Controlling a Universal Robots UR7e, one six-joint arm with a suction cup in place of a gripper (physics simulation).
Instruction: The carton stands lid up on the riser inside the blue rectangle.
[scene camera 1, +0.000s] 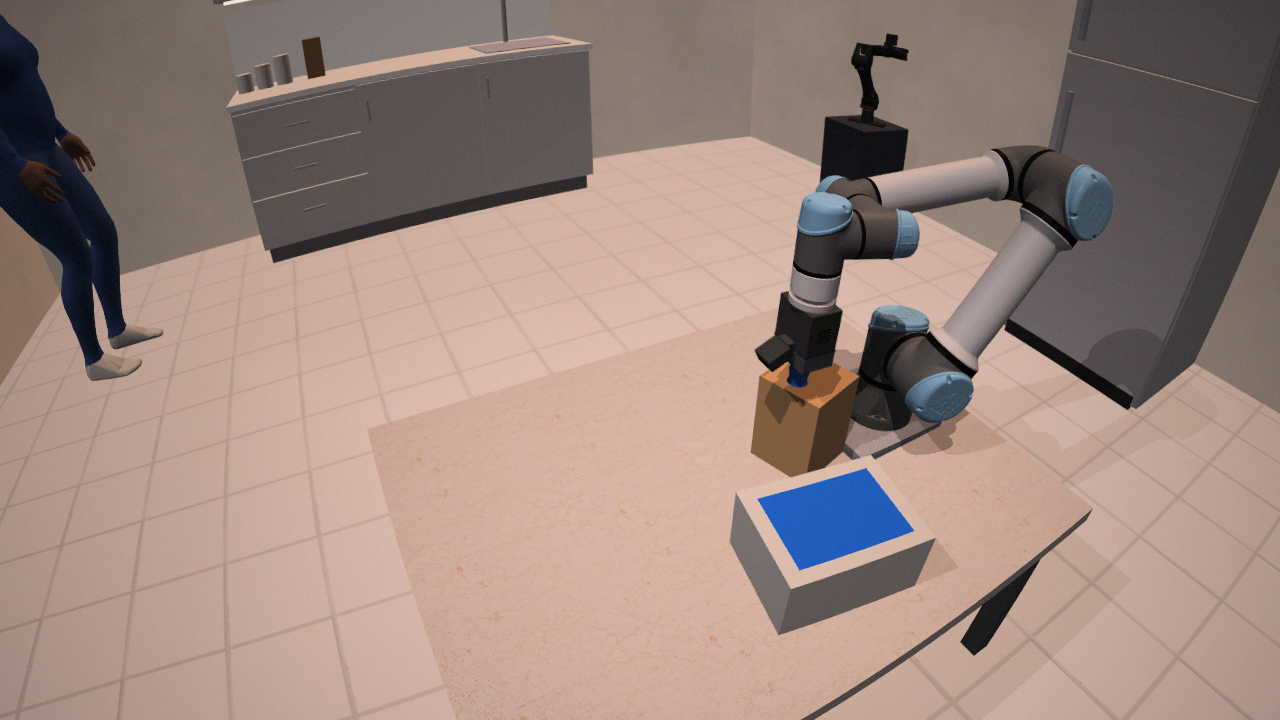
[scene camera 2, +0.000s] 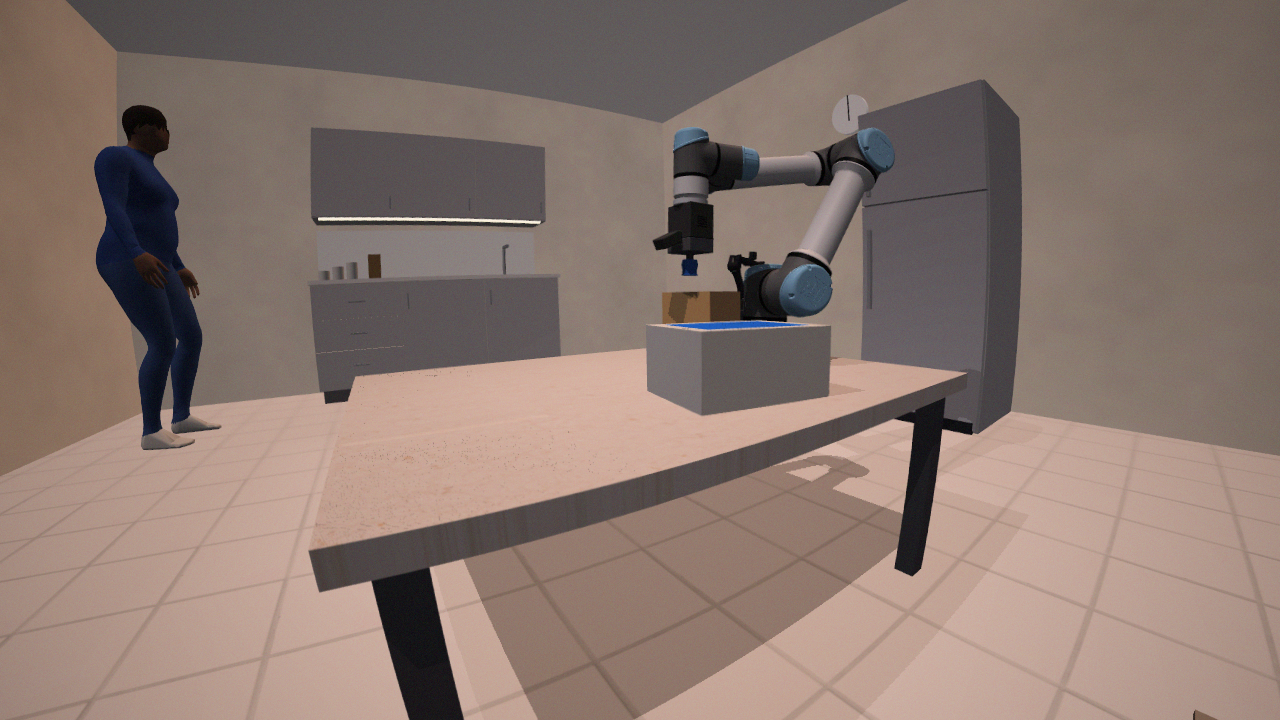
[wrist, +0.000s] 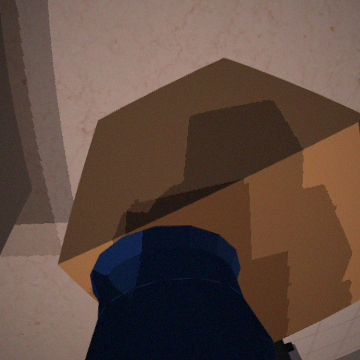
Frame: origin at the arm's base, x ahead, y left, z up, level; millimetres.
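Seen in the pictures: end effector, tool point: (scene camera 1: 797, 380) (scene camera 2: 689, 275) (wrist: 166, 282); arm's base, origin of the base link: (scene camera 1: 876, 408).
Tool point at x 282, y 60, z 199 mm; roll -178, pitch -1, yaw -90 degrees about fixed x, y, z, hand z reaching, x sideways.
Offsets run from my tool point to a thing's top centre. "spot": to the spot under its first point.
The orange-brown carton @[63 mm back, 41 mm right, 35 mm down] (scene camera 1: 802, 425) (scene camera 2: 716, 306) (wrist: 320, 165) stands upright on the table beside the riser, close to the arm's base. I cannot tell whether its top face is the lid. The light grey riser @[55 mm ahead, 211 mm left, 95 mm down] (scene camera 1: 854, 586) (scene camera 2: 765, 367) bears the blue rectangle @[55 mm ahead, 211 mm left, 95 mm down] (scene camera 1: 836, 517) (scene camera 2: 738, 325) on its top, with no carton on it. Part of the riser @[spot: 55 mm back, 124 mm left, 168 mm down] (wrist: 10, 190) shows dark at the left in the wrist view. My suction cup (scene camera 1: 797, 378) (scene camera 2: 689, 267) (wrist: 165, 260) is open and points down over the carton's top, with a small gap visible in scene camera 2.
The arm's base (scene camera 1: 881, 394) stands right behind the carton. The table's edge (scene camera 1: 1002, 582) runs beyond the riser. A person in blue (scene camera 1: 53, 197) (scene camera 2: 143, 232) stands at the far left. Grey cabinets (scene camera 1: 429, 134) and a tall fridge (scene camera 1: 1154, 197) stand away from the table.
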